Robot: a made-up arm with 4 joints. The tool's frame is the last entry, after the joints. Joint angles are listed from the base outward.
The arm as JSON. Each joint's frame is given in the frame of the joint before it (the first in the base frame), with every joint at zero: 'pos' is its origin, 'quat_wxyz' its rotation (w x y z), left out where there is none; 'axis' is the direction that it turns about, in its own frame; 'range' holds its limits. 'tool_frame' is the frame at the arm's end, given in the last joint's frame.
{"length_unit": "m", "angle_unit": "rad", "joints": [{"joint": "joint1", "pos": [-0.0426, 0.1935, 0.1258], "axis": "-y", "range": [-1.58, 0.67]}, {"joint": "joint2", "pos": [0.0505, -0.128, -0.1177], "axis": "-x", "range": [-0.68, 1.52]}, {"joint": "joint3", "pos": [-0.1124, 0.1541, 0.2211], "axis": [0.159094, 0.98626, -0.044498], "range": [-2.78, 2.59]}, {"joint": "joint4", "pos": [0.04, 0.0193, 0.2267], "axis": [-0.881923, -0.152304, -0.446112], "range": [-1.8, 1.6]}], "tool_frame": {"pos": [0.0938, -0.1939, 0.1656], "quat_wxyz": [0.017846, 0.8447, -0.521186, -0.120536]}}
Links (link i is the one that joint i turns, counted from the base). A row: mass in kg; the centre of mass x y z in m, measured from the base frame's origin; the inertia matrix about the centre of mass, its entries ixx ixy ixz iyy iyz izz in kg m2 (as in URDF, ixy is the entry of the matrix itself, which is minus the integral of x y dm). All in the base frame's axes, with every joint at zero. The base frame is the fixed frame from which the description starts. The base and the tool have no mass.
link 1: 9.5; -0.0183 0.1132 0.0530; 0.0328 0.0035 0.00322 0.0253 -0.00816 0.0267
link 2: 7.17; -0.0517 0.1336 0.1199; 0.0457 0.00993 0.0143 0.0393 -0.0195 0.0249
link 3: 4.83; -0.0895 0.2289 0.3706; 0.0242 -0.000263 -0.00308 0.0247 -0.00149 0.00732
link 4: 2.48; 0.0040 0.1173 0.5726; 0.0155 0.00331 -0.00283 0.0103 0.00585 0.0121
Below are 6 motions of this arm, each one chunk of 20 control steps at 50 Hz.
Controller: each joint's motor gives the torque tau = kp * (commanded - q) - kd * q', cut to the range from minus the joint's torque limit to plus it. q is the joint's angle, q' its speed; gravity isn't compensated. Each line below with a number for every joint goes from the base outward.
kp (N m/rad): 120 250 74 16
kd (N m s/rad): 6.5 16 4.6 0.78
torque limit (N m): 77 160 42 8.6
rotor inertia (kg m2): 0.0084 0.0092 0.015 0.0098
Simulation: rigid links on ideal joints. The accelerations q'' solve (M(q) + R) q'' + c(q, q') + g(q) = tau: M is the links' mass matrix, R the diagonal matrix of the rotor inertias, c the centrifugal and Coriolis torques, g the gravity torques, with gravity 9.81 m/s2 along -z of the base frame. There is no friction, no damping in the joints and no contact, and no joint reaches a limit. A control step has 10 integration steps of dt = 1/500 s. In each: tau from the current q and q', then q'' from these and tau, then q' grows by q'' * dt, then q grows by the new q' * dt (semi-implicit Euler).
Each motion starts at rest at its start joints. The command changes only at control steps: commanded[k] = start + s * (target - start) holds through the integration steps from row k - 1 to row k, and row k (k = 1, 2, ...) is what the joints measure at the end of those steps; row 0 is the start. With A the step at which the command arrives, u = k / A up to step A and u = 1 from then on. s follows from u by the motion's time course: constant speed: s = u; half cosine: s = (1 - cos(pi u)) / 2; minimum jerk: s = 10 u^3 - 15 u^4 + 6 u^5; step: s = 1 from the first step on.
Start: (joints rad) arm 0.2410 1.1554 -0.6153 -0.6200
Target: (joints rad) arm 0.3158 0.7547 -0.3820 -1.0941
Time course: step
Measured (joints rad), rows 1 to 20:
1: 0.2559 1.1433 -0.6230 -0.6545
2: 0.2855 1.1164 -0.6310 -0.7236
3: 0.3172 1.0826 -0.6279 -0.8019
4: 0.3428 1.0472 -0.6118 -0.8775
5: 0.3577 1.0129 -0.5857 -0.9461
6: 0.3606 0.9811 -0.5546 -1.0068
7: 0.3532 0.9518 -0.5230 -1.0602
8: 0.3387 0.9255 -0.4937 -1.1070
9: 0.3209 0.9023 -0.4677 -1.1480
10: 0.3035 0.8827 -0.4451 -1.1835
11: 0.2888 0.8671 -0.4259 -1.2138
12: 0.2780 0.8556 -0.4097 -1.2390
13: 0.2713 0.8484 -0.3967 -1.2593
14: 0.2683 0.8451 -0.3873 -1.2750
15: 0.2683 0.8453 -0.3815 -1.2866
16: 0.2706 0.8485 -0.3795 -1.2945
17: 0.2742 0.8539 -0.3810 -1.2993
18: 0.2788 0.8608 -0.3857 -1.3015
19: 0.2838 0.8686 -0.3928 -1.3016
20: 0.2889 0.8766 -0.4017 -1.2998

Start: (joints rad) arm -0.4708 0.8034 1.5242 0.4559
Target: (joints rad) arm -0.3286 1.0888 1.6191 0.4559
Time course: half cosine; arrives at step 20
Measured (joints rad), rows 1 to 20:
1: -0.4677 0.8101 1.5289 0.4623
2: -0.4631 0.8245 1.5394 0.4769
3: -0.4599 0.8421 1.5526 0.4962
4: -0.4589 0.8608 1.5672 0.5177
5: -0.4595 0.8798 1.5823 0.5397
6: -0.4609 0.8987 1.5973 0.5608
7: -0.4620 0.9179 1.6119 0.5799
8: -0.4619 0.9376 1.6258 0.5965
9: -0.4602 0.9579 1.6388 0.6100
10: -0.4564 0.9788 1.6507 0.6203
11: -0.4506 1.0003 1.6613 0.6275
12: -0.4428 1.0221 1.6706 0.6318
13: -0.4334 1.0438 1.6784 0.6335
14: -0.4227 1.0651 1.6849 0.6330
15: -0.4112 1.0855 1.6900 0.6309
16: -0.3993 1.1046 1.6938 0.6275
17: -0.3875 1.1219 1.6964 0.6235
18: -0.3763 1.1371 1.6979 0.6190
19: -0.3661 1.1497 1.6984 0.6145
20: -0.3573 1.1595 1.6979 0.6103

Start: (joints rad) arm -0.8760 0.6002 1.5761 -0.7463
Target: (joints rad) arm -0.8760 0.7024 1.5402 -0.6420
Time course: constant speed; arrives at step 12
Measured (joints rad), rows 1 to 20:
1: -0.8694 0.6058 1.5800 -0.7436
2: -0.8582 0.6177 1.5869 -0.7362
3: -0.8479 0.6324 1.5935 -0.7248
4: -0.8405 0.6476 1.5987 -0.7105
5: -0.8358 0.6623 1.6023 -0.6944
6: -0.8331 0.6759 1.6041 -0.6777
7: -0.8317 0.6883 1.6046 -0.6613
8: -0.8309 0.6995 1.6037 -0.6458
9: -0.8303 0.7098 1.6018 -0.6315
10: -0.8297 0.7194 1.5990 -0.6185
11: -0.8290 0.7285 1.5956 -0.6064
12: -0.8281 0.7373 1.5918 -0.5952
13: -0.8272 0.7450 1.5880 -0.5846
14: -0.8262 0.7511 1.5846 -0.5748
15: -0.8253 0.7555 1.5816 -0.5661
16: -0.8245 0.7584 1.5791 -0.5591
17: -0.8237 0.7600 1.5770 -0.5538
18: -0.8230 0.7609 1.5753 -0.5504
19: -0.8225 0.7612 1.5740 -0.5488
20: -0.8221 0.7612 1.5731 -0.5488

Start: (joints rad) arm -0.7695 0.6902 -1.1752 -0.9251
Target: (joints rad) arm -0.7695 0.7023 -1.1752 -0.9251
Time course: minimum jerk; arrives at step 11
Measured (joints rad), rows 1 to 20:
1: -0.7619 0.6916 -1.1696 -0.9313
2: -0.7477 0.6968 -1.1606 -0.9480
3: -0.7319 0.7060 -1.1529 -0.9729
4: -0.7166 0.7183 -1.1479 -1.0033
5: -0.7022 0.7330 -1.1457 -1.0367
6: -0.6885 0.7488 -1.1456 -1.0705
7: -0.6755 0.7651 -1.1473 -1.1031
8: -0.6632 0.7809 -1.1503 -1.1329
9: -0.6514 0.7958 -1.1542 -1.1590
10: -0.6403 0.8091 -1.1588 -1.1807
11: -0.6302 0.8207 -1.1639 -1.1976
12: -0.6211 0.8302 -1.1691 -1.2096
13: -0.6134 0.8378 -1.1743 -1.2167
14: -0.6071 0.8434 -1.1791 -1.2190
15: -0.6024 0.8471 -1.1833 -1.2171
16: -0.5993 0.8492 -1.1870 -1.2116
17: -0.5978 0.8496 -1.1899 -1.2030
18: -0.5977 0.8488 -1.1920 -1.1923
19: -0.5988 0.8468 -1.1934 -1.1802
20: -0.6011 0.8439 -1.1940 -1.1673

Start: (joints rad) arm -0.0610 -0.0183 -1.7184 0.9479
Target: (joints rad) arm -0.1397 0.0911 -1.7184 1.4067
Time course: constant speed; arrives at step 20
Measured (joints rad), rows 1 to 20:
1: -0.0612 -0.0149 -1.7230 0.9453
2: -0.0595 -0.0072 -1.7332 0.9424
3: -0.0545 0.0029 -1.7467 0.9439
4: -0.0462 0.0142 -1.7627 0.9526
5: -0.0350 0.0261 -1.7806 0.9699
6: -0.0216 0.0383 -1.8001 0.9960
7: -0.0068 0.0509 -1.8211 1.0298
8: 0.0088 0.0637 -1.8430 1.0700
9: 0.0245 0.0768 -1.8655 1.1147
10: 0.0399 0.0901 -1.8880 1.1618
11: 0.0544 0.1035 -1.9102 1.2094
12: 0.0677 0.1167 -1.9315 1.2555
13: 0.0793 0.1296 -1.9515 1.2988
14: 0.0890 0.1420 -1.9695 1.3379
15: 0.0965 0.1535 -1.9852 1.3720
16: 0.1016 0.1641 -1.9983 1.4009
17: 0.1041 0.1738 -2.0085 1.4246
18: 0.1041 0.1823 -2.0155 1.4435
19: 0.1015 0.1899 -2.0194 1.4585
20: 0.0965 0.1965 -2.0201 1.4702

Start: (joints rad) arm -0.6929 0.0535 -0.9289 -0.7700
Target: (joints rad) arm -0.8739 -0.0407 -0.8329 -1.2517
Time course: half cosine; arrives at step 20
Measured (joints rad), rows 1 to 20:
1: -0.6905 0.0551 -0.9258 -0.7770
2: -0.6871 0.0589 -0.9225 -0.7961
3: -0.6843 0.0642 -0.9205 -0.8243
4: -0.6827 0.0704 -0.9195 -0.8587
5: -0.6826 0.0769 -0.9188 -0.8966
6: -0.6842 0.0831 -0.9182 -0.9366
7: -0.6877 0.0884 -0.9171 -0.9775
8: -0.6931 0.0925 -0.9153 -1.0190
9: -0.7004 0.0948 -0.9124 -1.0607
10: -0.7098 0.0952 -0.9082 -1.1024
11: -0.7211 0.0937 -0.9024 -1.1441
12: -0.7344 0.0901 -0.8948 -1.1852
13: -0.7496 0.0847 -0.8854 -1.2254
14: -0.7665 0.0777 -0.8741 -1.2640
15: -0.7850 0.0695 -0.8608 -1.3005
16: -0.8048 0.0603 -0.8459 -1.3342
17: -0.8255 0.0505 -0.8294 -1.3644
18: -0.8468 0.0406 -0.8118 -1.3905
19: -0.8680 0.0308 -0.7933 -1.4118
20: -0.8888 0.0216 -0.7744 -1.4280

